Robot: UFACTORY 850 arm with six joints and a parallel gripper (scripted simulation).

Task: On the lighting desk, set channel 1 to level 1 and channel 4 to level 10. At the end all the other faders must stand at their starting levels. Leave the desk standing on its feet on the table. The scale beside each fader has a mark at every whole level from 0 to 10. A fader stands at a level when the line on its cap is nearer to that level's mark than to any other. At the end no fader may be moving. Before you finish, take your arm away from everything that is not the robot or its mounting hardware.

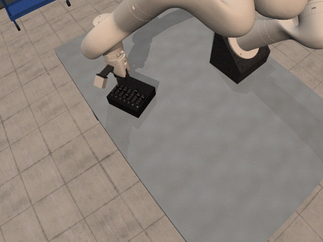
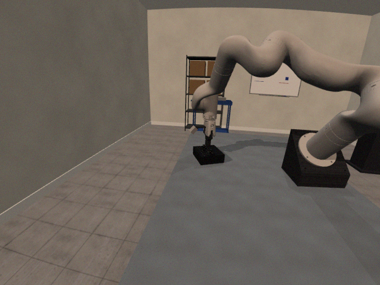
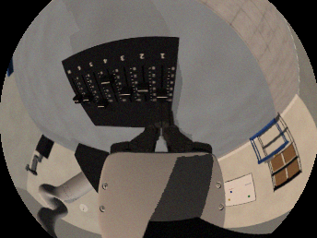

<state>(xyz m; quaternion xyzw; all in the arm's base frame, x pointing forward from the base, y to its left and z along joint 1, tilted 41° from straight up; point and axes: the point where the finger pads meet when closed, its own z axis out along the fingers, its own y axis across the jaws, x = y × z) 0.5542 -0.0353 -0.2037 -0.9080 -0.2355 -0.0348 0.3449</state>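
My gripper is now 8 cm to the right of the fader cap, 1 cm short of it and 1 cm above it.
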